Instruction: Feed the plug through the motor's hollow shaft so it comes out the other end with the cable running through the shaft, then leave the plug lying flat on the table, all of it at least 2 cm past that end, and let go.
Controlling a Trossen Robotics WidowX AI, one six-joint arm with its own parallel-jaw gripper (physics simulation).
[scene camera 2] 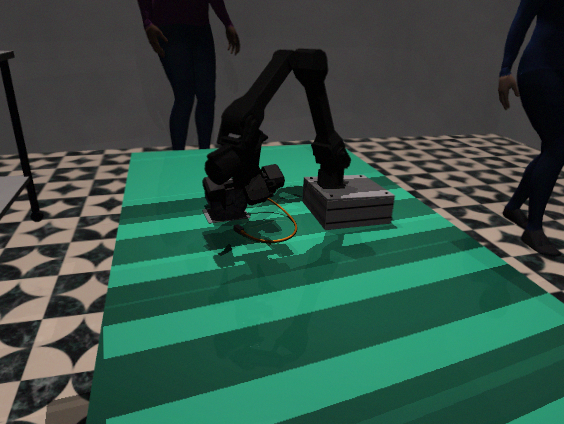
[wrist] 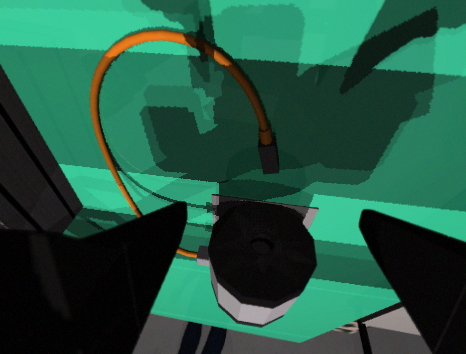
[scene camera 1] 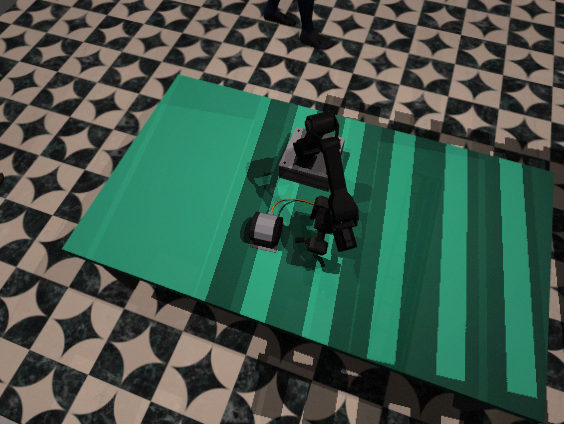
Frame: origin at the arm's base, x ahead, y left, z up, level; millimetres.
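Seen in the pictures: gripper, fingertip midpoint: [scene camera 2: 241, 204] [wrist: 272, 213] [scene camera 1: 308, 231]; arm's base, link origin: [scene camera 2: 330, 185] [scene camera 1: 306, 160].
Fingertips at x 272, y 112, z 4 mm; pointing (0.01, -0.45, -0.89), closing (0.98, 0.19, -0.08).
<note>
Pixels of each thing's top centre, then the offset from my fingertips to it. Level surfaces: height alone.
- motor, top centre: [wrist: 250, 314] [scene camera 2: 226, 180] [scene camera 1: 266, 221] dx +25, dy -144, dz +13 mm
- dark plug, top centre: [wrist: 268, 161] [scene camera 2: 238, 226] dx +5, dy -28, dz -76 mm
- green table, surface height: dz -90 mm
The motor [scene camera 1: 265, 229] [wrist: 260, 280], a grey body with black ends, sits on a small plate; its shaft hole shows in the near end in the wrist view. The orange cable [scene camera 1: 292, 200] [scene camera 2: 296, 225] [wrist: 95, 95] runs from the motor's side in a wide loop to the dark plug [scene camera 2: 239, 228] [wrist: 268, 159]. The plug is outside the shaft, apart from the near end, on or close to the table; the arm hides it in scene camera 1. My gripper [scene camera 1: 305, 228] [wrist: 272, 213] is open and empty, its fingers wide apart, facing the motor's near end. The far end is hidden in the wrist view.
The arm's grey base box [scene camera 1: 304, 178] [scene camera 2: 358, 212] stands on the green table [scene camera 1: 165, 175] [scene camera 2: 350, 260], near the cable loop. People stand beyond the table. A shelf unit with a dark post [scene camera 2: 19, 135] stands at the left in scene camera 2.
</note>
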